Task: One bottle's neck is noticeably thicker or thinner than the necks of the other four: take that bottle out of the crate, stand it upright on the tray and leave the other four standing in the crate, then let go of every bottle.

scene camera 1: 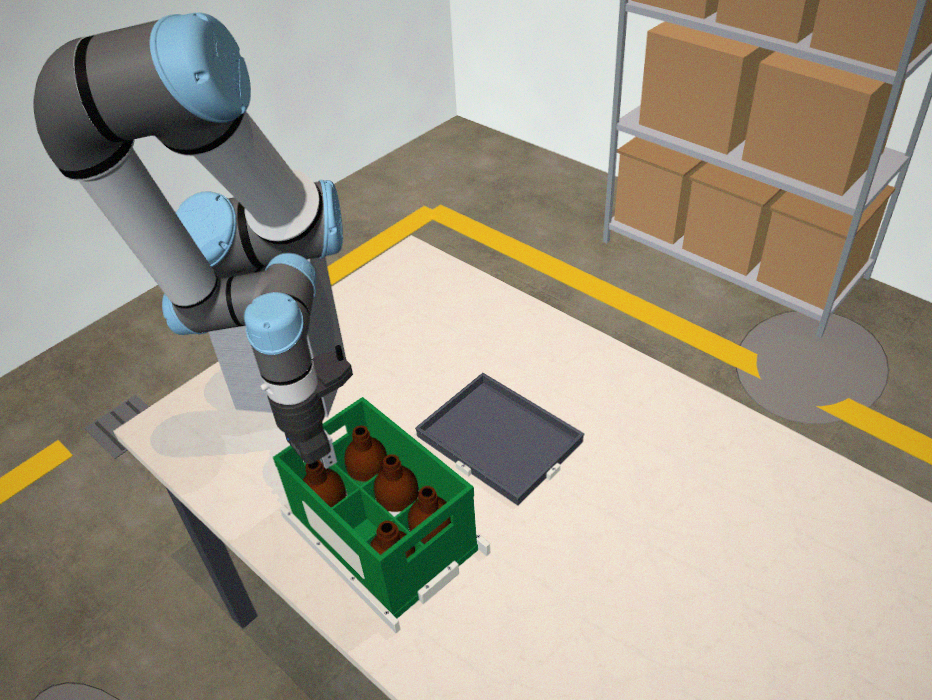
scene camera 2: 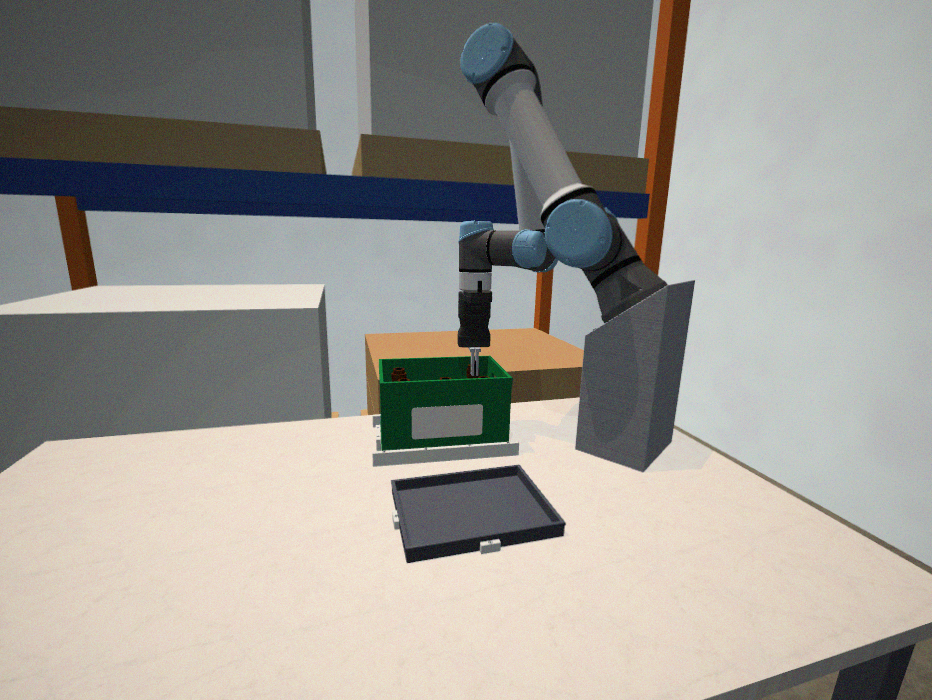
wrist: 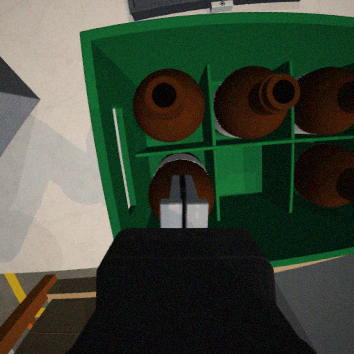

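Where they show: gripper, fingertip midpoint: [scene camera 1: 329, 462] [scene camera 2: 474, 374] [wrist: 181, 187]; arm's base, link origin: [scene camera 1: 254, 264] [scene camera 2: 637, 309].
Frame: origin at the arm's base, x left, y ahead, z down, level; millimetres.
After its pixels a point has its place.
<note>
My gripper [scene camera 1: 330, 459] {x -220, y 274, z 170 mm} [scene camera 2: 473, 372] {x -220, y 274, z 170 mm} [wrist: 181, 187] {x -220, y 274, z 170 mm} is shut with its fingers together and no bottle held. It is at neck height over the near-left brown bottle [scene camera 1: 325, 488] {x -254, y 284, z 193 mm} [wrist: 165, 187] {x -220, y 258, z 193 mm}. In the wrist view the fingers hide that bottle's neck; in scene camera 1 its mouth shows beside them. The other bottles [scene camera 1: 364, 457] {x -170, y 307, z 195 mm} [scene camera 1: 395, 487] {x -203, y 386, z 195 mm} [scene camera 1: 385, 536] {x -310, y 436, z 158 mm} [scene camera 1: 423, 513] {x -231, y 454, z 190 mm} stand upright in compartments of the green crate [scene camera 1: 391, 580] {x -347, y 460, z 210 mm} [scene camera 2: 444, 391] {x -139, y 399, z 165 mm} [wrist: 200, 19] {x -121, y 334, z 142 mm}. I cannot tell clearly which neck differs. The dark tray [scene camera 1: 497, 437] {x 51, y 446, z 312 mm} [scene camera 2: 474, 512] {x 60, y 449, z 312 mm} has no bottle on it.
The crate's middle compartment on the label side [scene camera 1: 365, 512] {x -213, y 320, z 288 mm} [wrist: 239, 170] {x -272, y 350, z 309 mm} is empty. Green walls and dividers surround the bottles. White stops [scene camera 1: 438, 581] {x -279, y 497, z 288 mm} [scene camera 2: 444, 455] {x -129, y 403, z 304 mm} stand around the crate's base. The grey robot pedestal [scene camera 2: 625, 391] {x 59, y 88, z 155 mm} stands beside the crate.
</note>
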